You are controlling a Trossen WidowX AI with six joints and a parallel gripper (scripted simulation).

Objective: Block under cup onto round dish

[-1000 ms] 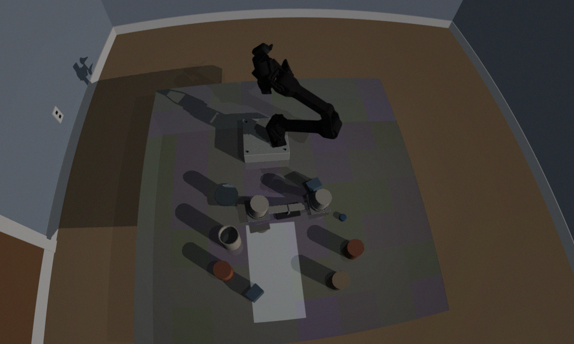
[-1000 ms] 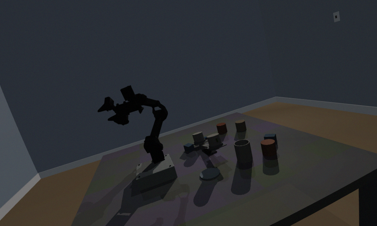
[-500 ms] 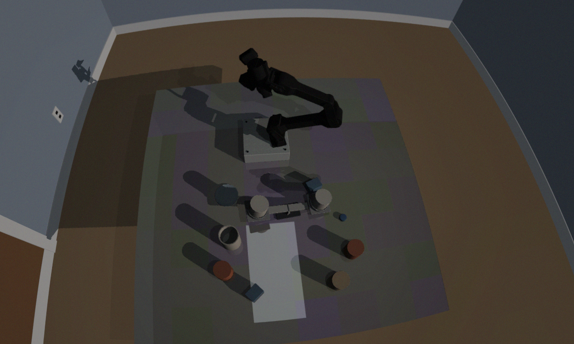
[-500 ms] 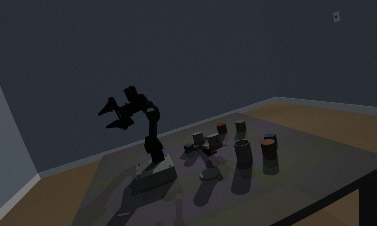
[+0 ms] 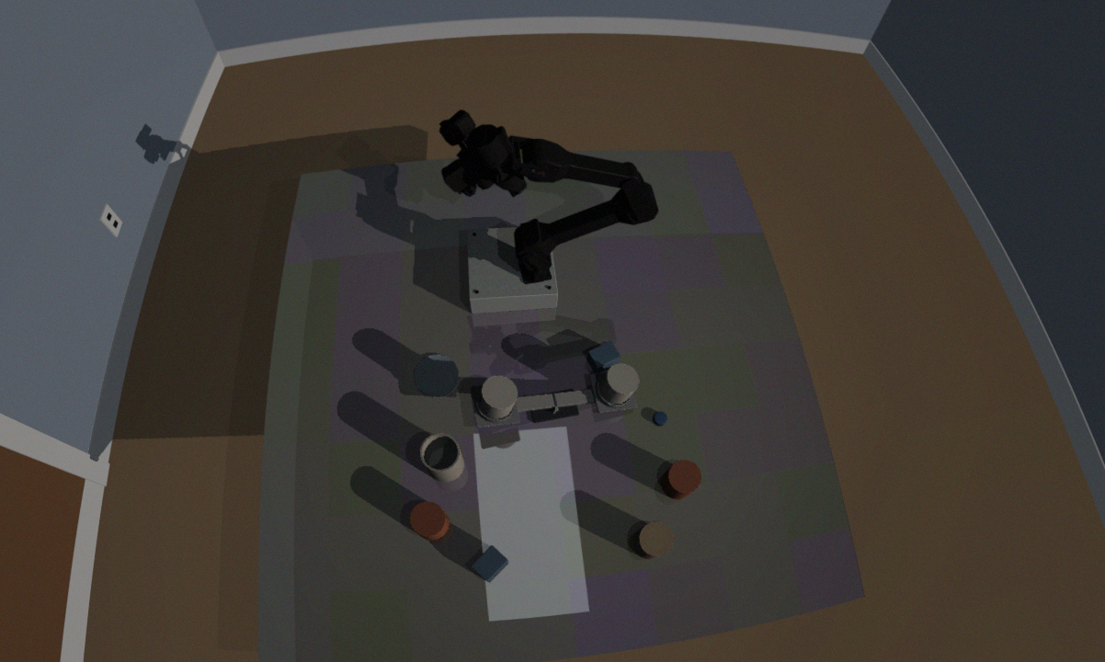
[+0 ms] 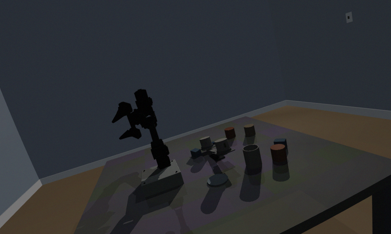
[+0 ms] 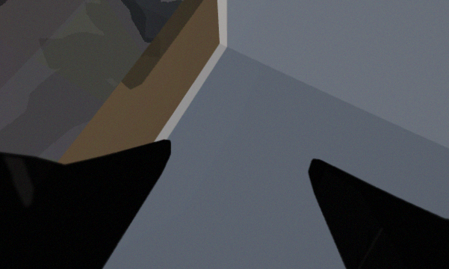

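Now: the cup 50 cm ahead of my gripper tip, 30 cm below it and 26 cm to the left of it. The rest, counted from my gripper tip: small balance (49 cm ahead, 32 cm below, 10 cm to the left); small blue piece (58 cm ahead, 35 cm below, 32 cm to the left); round blue-grey dish (36 cm ahead, 35 cm below, 13 cm to the right).
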